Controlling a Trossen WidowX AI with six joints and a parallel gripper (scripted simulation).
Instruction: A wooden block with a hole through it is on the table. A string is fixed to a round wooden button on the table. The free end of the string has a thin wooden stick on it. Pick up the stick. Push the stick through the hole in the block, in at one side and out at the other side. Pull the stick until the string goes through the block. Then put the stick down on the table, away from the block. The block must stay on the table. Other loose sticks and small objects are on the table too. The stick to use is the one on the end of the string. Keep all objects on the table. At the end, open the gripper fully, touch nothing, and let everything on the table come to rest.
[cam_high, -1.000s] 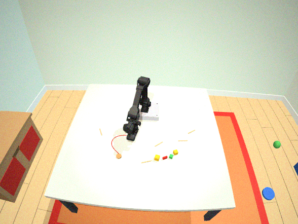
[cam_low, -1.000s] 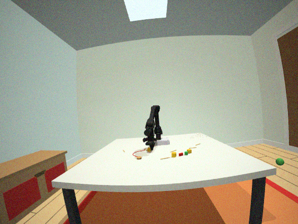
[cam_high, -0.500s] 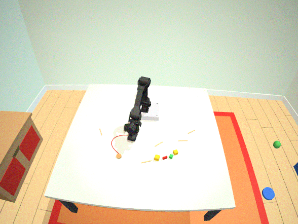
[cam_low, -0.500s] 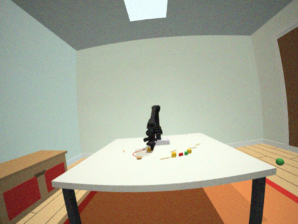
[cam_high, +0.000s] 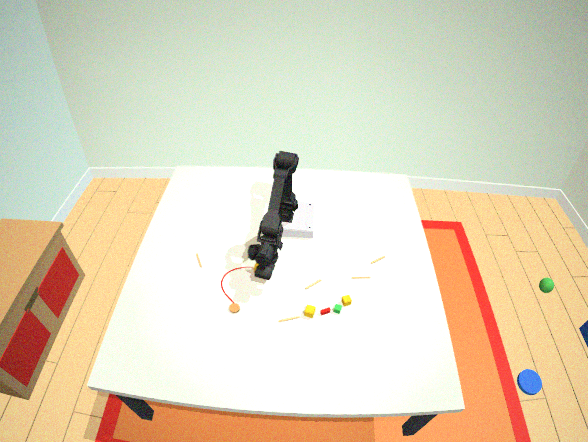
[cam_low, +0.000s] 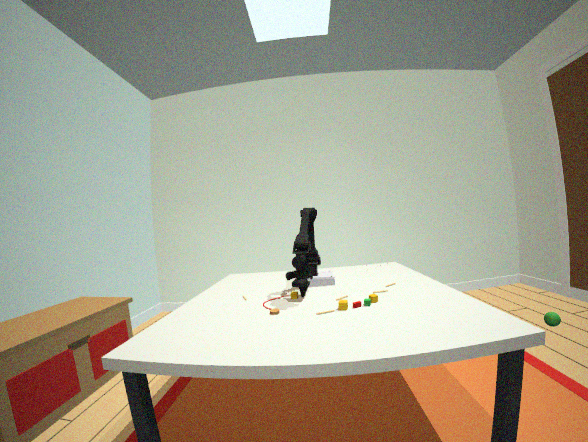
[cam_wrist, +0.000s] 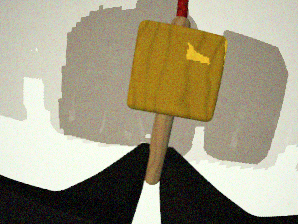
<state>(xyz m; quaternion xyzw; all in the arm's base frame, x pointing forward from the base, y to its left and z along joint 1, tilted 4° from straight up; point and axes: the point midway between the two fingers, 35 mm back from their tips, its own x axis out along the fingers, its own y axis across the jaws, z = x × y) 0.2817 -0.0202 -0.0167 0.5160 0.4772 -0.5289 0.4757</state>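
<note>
Now: the yellow block 40 mm to the right of my gripper tip and 10 mm above it. Round my gripper tip: thin wooden stick (40 mm to the right, 10 mm above); red block (150 mm ahead, 240 mm to the left); round wooden button (190 mm ahead, 90 mm to the right).
</note>
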